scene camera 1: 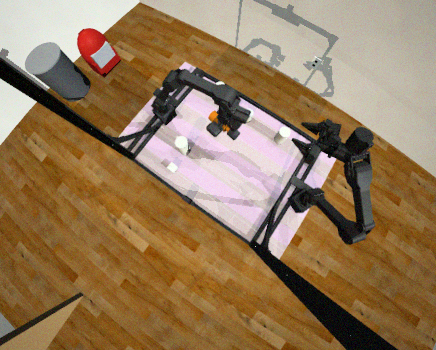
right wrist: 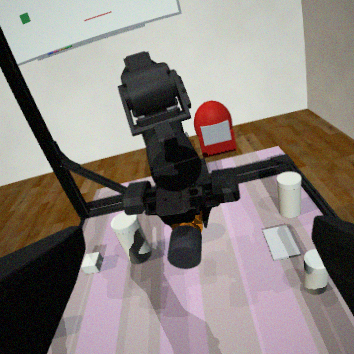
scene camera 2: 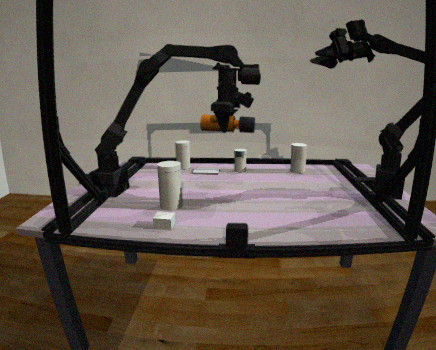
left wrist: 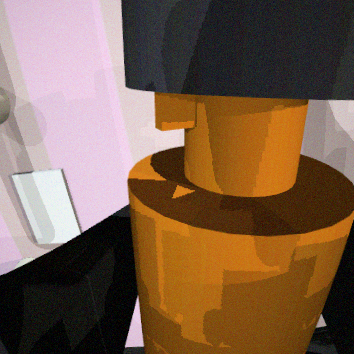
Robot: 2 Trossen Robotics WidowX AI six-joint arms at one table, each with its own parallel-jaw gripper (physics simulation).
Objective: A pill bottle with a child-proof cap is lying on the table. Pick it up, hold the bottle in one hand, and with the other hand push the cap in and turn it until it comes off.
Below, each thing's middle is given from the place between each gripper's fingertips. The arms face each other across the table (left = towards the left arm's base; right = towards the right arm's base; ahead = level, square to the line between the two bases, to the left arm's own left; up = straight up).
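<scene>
Dark cap (left wrist: pixel 270 56): 22 cm to the left of my right hand, 4 cm behind it and 23 cm below it. Measured from my right hand as well, the orange pill bottle (left wrist: pixel 235 234) is 23 cm below, 29 cm to the left and 3 cm behind, and the flat white tile (left wrist: pixel 44 194) is 16 cm ahead, 38 cm to the left and 44 cm below.
My left hand is 3 cm below the orange pill bottle. Counted from my left hand, the dark cap is 2 cm above, 7 cm to the right and 1 cm behind; the flat white tile is 19 cm ahead, 9 cm to the left and 19 cm below.
</scene>
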